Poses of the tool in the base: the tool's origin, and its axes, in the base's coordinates. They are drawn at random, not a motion.
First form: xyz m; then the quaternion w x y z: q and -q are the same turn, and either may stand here.
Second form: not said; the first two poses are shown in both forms.
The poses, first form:
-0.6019, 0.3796, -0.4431, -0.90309, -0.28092, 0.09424, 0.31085
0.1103, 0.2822, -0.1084, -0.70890, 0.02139, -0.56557, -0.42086
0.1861, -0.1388, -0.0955, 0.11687, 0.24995, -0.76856, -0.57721
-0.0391, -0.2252, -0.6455, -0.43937, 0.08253, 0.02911, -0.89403
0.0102, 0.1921, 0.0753, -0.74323, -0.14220, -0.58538, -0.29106
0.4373, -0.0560, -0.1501, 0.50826, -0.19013, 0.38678, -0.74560
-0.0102, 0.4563, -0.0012, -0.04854, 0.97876, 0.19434, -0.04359
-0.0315, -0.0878, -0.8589, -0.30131, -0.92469, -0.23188, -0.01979
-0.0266, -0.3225, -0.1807, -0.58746, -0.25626, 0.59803, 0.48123
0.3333, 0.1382, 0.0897, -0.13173, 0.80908, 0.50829, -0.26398
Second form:
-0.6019, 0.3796, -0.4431, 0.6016, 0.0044, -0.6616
0.1103, 0.2822, -0.1084, 0.8923, 0.9612, 1.5603
0.1861, -0.1388, -0.0955, 1.8841, 0.1091, -2.5921
-0.0391, -0.2252, -0.6455, -0.1258, 0.1223, 2.2203
0.0102, 0.1921, 0.0753, 1.1098, 0.9065, 1.3330
0.4373, -0.0560, -0.1501, -0.8863, 0.1099, -1.9971
-0.0102, 0.4563, -0.0012, -3.0291, 0.0665, 0.3958
-0.0315, -0.0878, -0.8589, 2.5358, 0.1033, 0.4591
-0.0266, -0.3225, -0.1807, 1.3976, -0.4735, -1.7727
0.3333, 0.1382, 0.0897, -2.6138, 0.2976, 1.2028

